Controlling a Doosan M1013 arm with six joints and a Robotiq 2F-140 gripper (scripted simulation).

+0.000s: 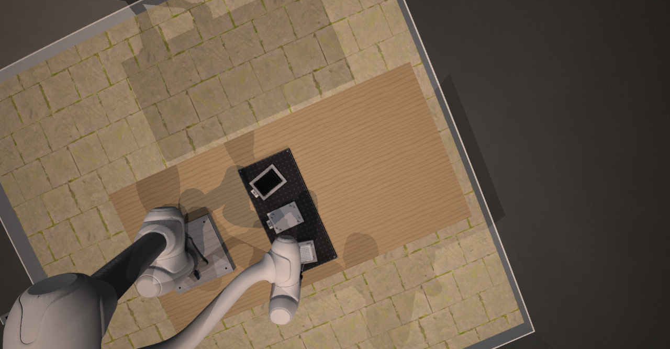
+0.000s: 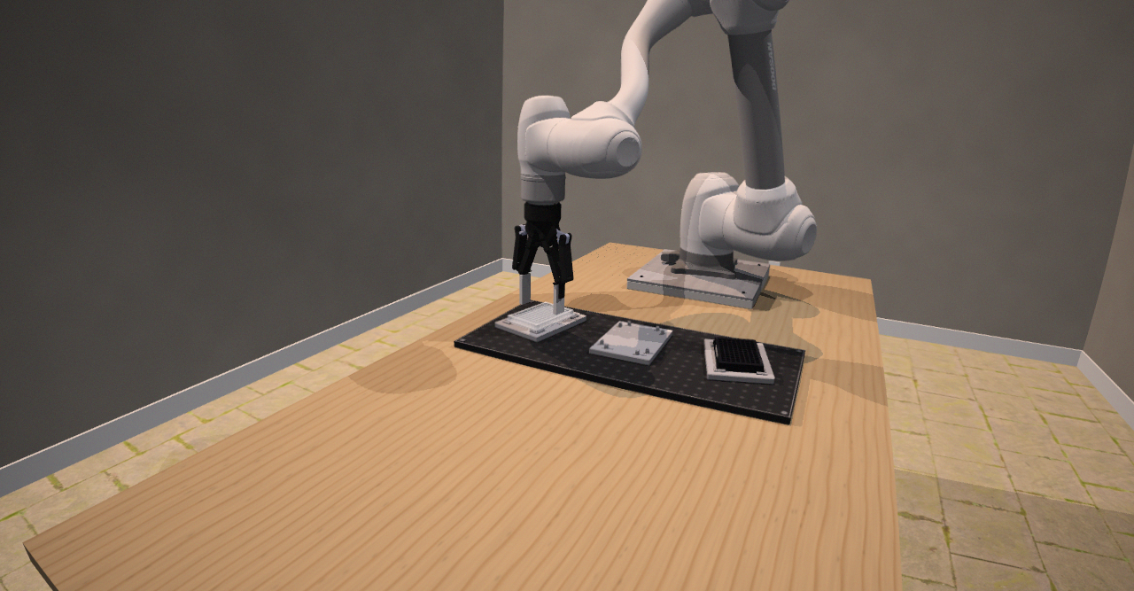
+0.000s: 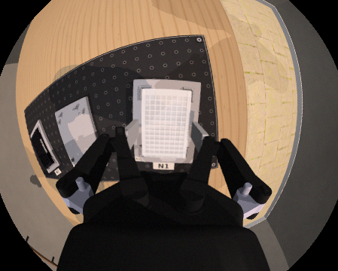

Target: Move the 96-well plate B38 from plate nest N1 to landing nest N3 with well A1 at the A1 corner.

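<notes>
My hand is 5 cm above the white 96-well plate B38. From my hand the other things lie so: landing nest N3: 4 cm ahead, 21 cm to the left, 6 cm below; then N1 label: 9 cm behind, 4 cm to the left, 6 cm below; then plate nest N1: 6 cm below.
</notes>
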